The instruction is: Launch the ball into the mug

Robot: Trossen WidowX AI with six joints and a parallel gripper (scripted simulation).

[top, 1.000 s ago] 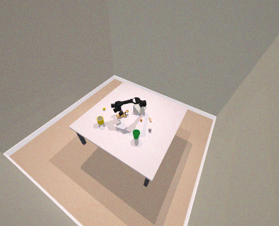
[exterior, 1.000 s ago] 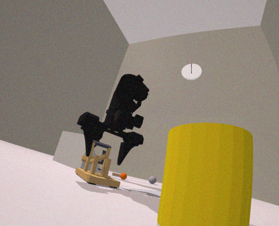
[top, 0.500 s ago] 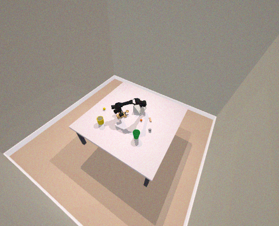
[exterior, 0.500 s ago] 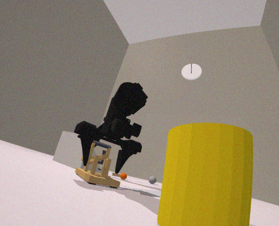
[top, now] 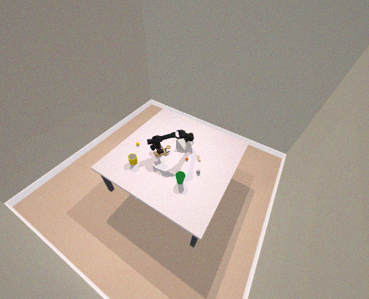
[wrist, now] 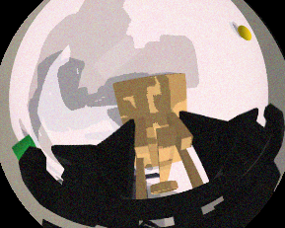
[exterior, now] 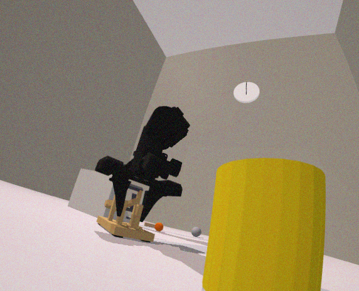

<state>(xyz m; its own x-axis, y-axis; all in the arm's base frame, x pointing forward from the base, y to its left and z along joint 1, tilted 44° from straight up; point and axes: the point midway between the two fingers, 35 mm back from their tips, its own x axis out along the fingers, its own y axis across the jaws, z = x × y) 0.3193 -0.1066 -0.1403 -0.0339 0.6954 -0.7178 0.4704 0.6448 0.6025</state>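
Now: the orange ball 31 cm to the left of my gripper tip, 11 cm behind it and 2 cm below it. From my gripper tip the other things lie so: yellow mug 25 cm ahead, 14 cm to the right; wooden catapult 5 cm to the left, 5 cm behind, 2 cm above; yellow ball 28 cm to the right, 2 cm ahead, 1 cm below.
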